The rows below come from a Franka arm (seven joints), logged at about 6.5 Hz.
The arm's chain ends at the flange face. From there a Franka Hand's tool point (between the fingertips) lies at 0.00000 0.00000 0.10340 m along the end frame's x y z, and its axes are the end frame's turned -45 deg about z.
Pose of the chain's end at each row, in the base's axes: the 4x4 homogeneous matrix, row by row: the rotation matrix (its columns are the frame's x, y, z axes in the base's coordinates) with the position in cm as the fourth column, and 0 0 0 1 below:
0.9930 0.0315 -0.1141 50.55; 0.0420 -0.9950 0.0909 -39.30; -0.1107 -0.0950 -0.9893 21.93; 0 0 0 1
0.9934 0.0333 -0.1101 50.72; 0.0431 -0.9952 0.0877 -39.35; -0.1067 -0.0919 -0.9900 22.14; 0 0 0 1
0.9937 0.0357 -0.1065 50.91; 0.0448 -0.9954 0.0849 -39.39; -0.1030 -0.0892 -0.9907 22.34; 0 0 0 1
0.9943 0.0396 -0.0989 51.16; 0.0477 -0.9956 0.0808 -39.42; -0.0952 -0.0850 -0.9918 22.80; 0 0 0 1
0.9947 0.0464 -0.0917 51.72; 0.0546 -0.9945 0.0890 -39.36; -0.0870 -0.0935 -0.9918 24.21; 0 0 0 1
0.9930 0.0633 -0.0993 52.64; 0.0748 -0.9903 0.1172 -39.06; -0.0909 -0.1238 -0.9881 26.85; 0 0 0 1
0.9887 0.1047 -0.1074 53.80; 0.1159 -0.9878 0.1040 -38.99; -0.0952 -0.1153 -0.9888 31.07; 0 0 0 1
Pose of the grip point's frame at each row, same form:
0.6799 0.7244 -0.1141 49.37; 0.7333 -0.6739 0.0909 -38.36; -0.0111 -0.1455 -0.9893 11.70; 0 0 0 1
0.6789 0.7260 -0.1101 49.58; 0.7342 -0.6732 0.0877 -38.44; -0.0105 -0.1404 -0.9900 11.90; 0 0 0 1
0.6774 0.7279 -0.1065 49.81; 0.7355 -0.6722 0.0849 -38.51; -0.0098 -0.1359 -0.9907 12.10; 0 0 0 1
0.6751 0.7311 -0.0989 50.14; 0.7377 -0.6703 0.0808 -38.58; -0.0072 -0.1274 -0.9918 12.54; 0 0 0 1
0.6705 0.7362 -0.0917 50.77; 0.7418 -0.6646 0.0890 -38.44; 0.0046 -0.1276 -0.9918 13.95; 0 0 0 1
0.6574 0.7469 -0.0993 51.61; 0.7531 -0.6474 0.1172 -37.85; 0.0233 -0.1518 -0.9881 16.63; 0 0 0 1
0.6251 0.7732 -0.1074 52.69; 0.7804 -0.6165 0.1040 -37.91; 0.0142 -0.1488 -0.9888 20.85; 0 0 0 1

